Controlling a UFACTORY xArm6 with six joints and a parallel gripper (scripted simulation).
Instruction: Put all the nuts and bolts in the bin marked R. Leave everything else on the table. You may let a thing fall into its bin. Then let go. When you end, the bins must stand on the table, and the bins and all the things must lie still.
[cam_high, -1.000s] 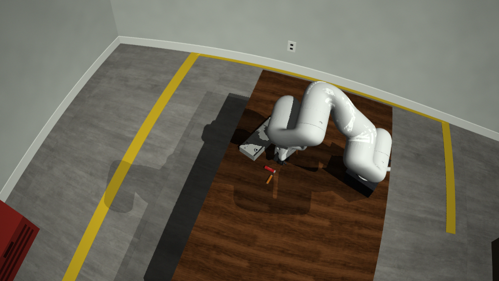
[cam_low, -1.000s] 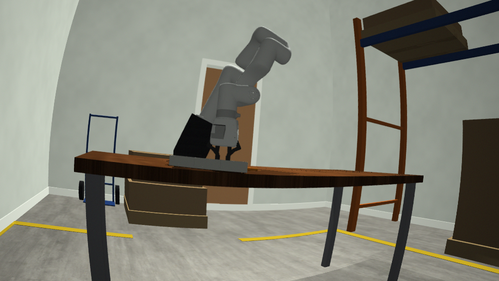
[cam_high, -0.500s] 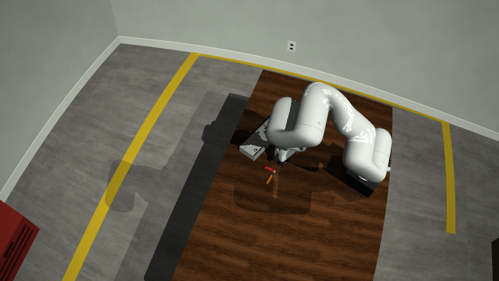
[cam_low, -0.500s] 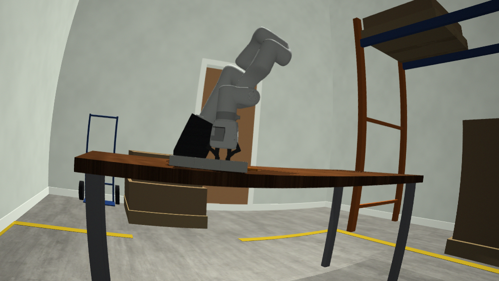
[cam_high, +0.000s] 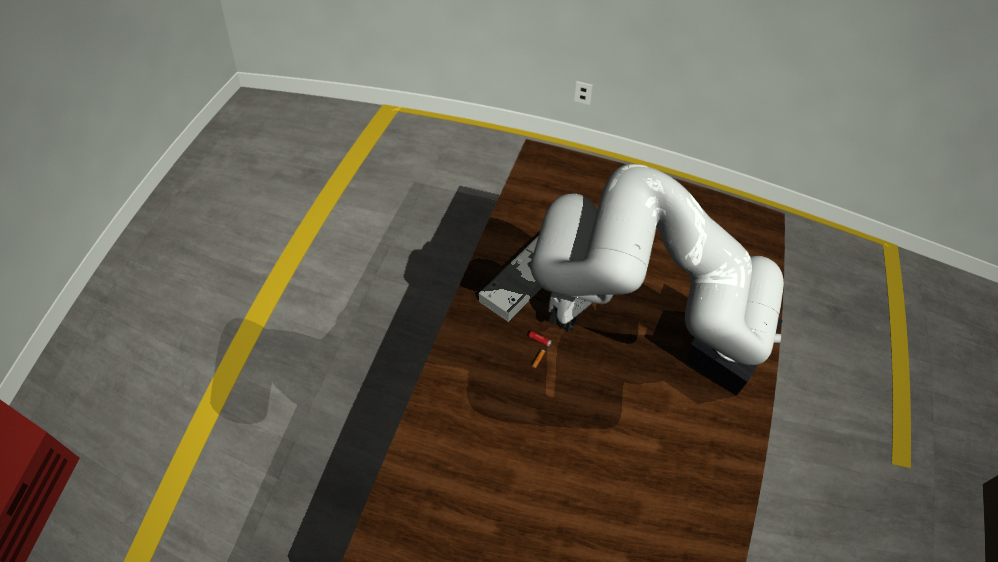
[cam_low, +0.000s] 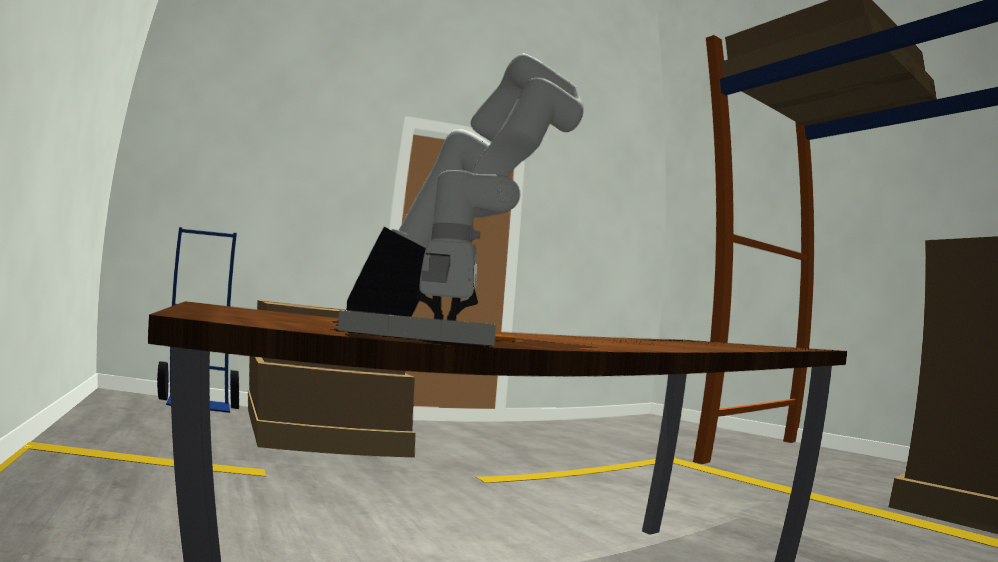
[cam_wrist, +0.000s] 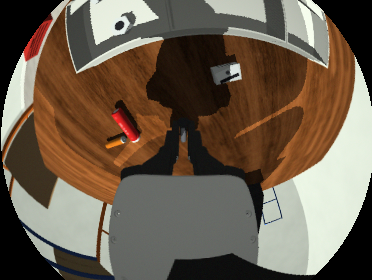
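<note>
Right now my hand is 13 cm short of the nut, 2 cm to the left of it and 1 cm above it. Also, from my hand: dark bolt: 2 cm below, 1 cm ahead; then red cylinder: 5 cm to the left, 5 cm ahead, 1 cm below; then orange stick: 10 cm to the left, 4 cm ahead, 2 cm below.
</note>
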